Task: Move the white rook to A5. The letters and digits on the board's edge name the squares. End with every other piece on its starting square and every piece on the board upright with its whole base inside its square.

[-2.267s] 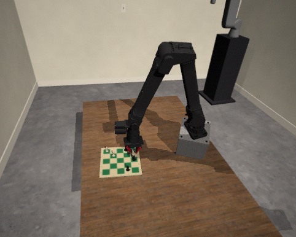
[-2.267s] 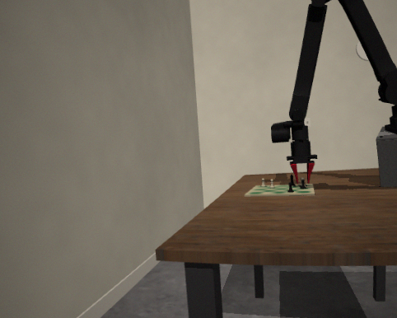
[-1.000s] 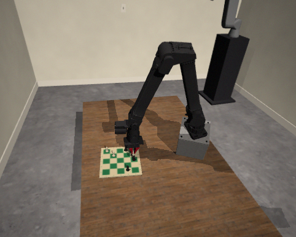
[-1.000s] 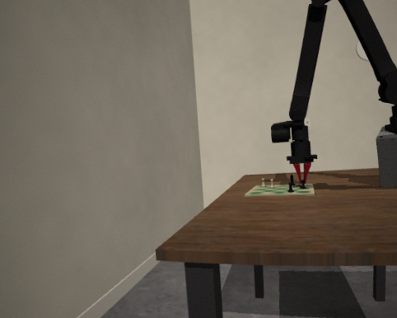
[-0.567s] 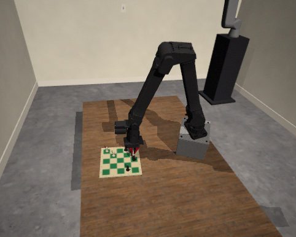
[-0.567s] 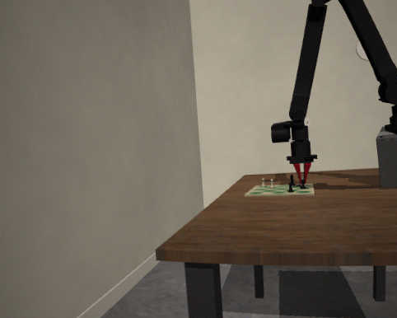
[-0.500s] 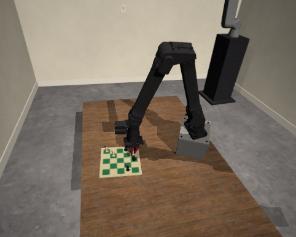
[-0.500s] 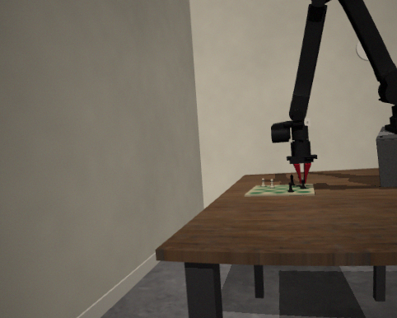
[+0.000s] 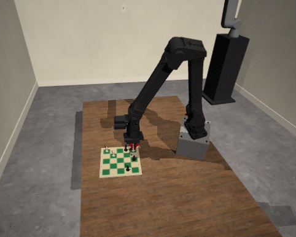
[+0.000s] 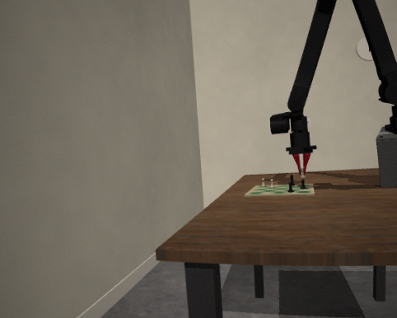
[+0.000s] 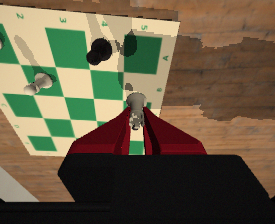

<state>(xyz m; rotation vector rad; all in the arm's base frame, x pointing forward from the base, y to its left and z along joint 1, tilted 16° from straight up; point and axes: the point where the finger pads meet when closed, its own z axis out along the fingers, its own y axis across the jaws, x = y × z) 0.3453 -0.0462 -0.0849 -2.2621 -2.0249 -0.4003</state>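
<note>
Now: hand 80 mm short of the chessboard, 60 mm above it and 20 mm to the right of it. Round my hand: white rook: right at my hand.
</note>
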